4 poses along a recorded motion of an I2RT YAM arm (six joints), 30 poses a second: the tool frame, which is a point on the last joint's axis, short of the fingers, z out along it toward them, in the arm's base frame.
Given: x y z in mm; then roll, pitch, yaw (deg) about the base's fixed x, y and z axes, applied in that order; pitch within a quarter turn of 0, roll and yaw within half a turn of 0.
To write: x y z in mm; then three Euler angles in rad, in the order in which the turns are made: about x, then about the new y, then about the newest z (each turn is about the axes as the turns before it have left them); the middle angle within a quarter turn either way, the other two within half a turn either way. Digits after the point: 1 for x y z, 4 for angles.
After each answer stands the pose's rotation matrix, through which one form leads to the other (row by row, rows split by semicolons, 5 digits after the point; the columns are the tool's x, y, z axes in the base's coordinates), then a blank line. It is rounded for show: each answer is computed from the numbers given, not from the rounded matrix.
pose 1, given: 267.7, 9.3, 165.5, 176.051, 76.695, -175.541
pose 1, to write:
267.7, 9.3, 165.5, -2.5810, 1.2963, 2.5799
-0.22944 -0.14438 0.96256; -0.01789 0.98940 0.14414; -0.97316 0.01585 -0.22959

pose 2, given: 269.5, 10.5, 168.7, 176.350, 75.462, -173.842
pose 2, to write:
269.5, 10.5, 168.7, -2.5538, 1.2650, 2.5482
-0.24957 -0.16832 0.95361; -0.02693 0.98560 0.16692; -0.96798 0.01598 -0.25051

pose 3, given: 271.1, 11.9, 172.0, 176.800, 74.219, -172.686
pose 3, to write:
271.1, 11.9, 172.0, -2.5622, 1.2403, 2.5522
-0.26975 -0.18039 0.94588; -0.03462 0.98348 0.17768; -0.96231 0.01518 -0.27154

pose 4, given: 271.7, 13.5, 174.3, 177.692, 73.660, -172.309
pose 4, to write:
271.7, 13.5, 174.3, -2.6023, 1.2370, 2.5888
-0.27881 -0.17202 0.94482; -0.03765 0.98503 0.16823; -0.95961 0.01133 -0.28111

